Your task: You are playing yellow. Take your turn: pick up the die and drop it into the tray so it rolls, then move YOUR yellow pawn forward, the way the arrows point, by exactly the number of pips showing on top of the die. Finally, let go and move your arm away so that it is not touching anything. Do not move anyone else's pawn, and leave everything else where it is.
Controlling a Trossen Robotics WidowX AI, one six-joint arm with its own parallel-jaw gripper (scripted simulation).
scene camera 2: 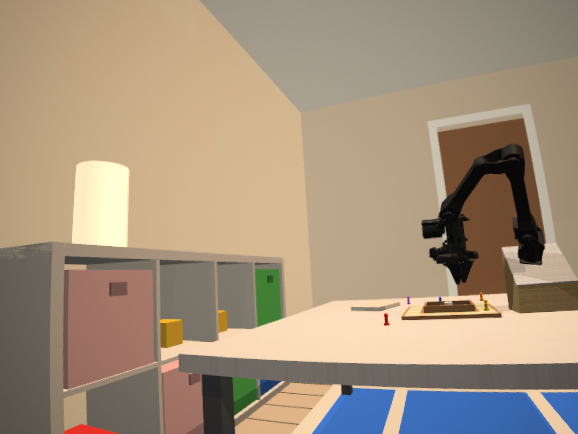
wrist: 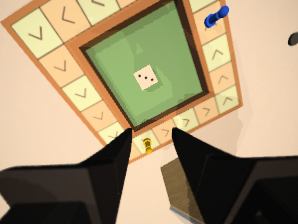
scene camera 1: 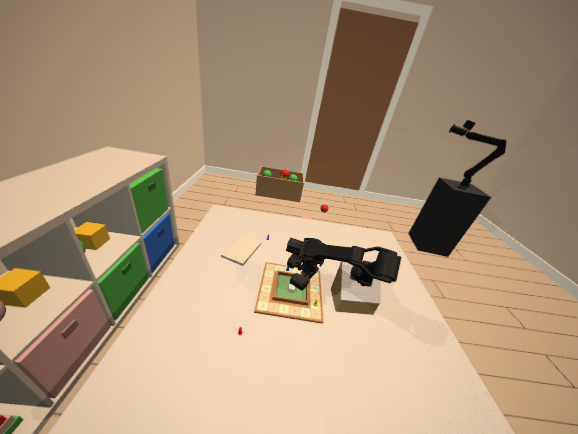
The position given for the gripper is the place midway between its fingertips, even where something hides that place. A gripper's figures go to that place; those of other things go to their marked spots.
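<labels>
Gripper (wrist: 152,131), 0.11 m from the lens. Green tray (wrist: 157,40), 0.19 m from the lens.
</labels>
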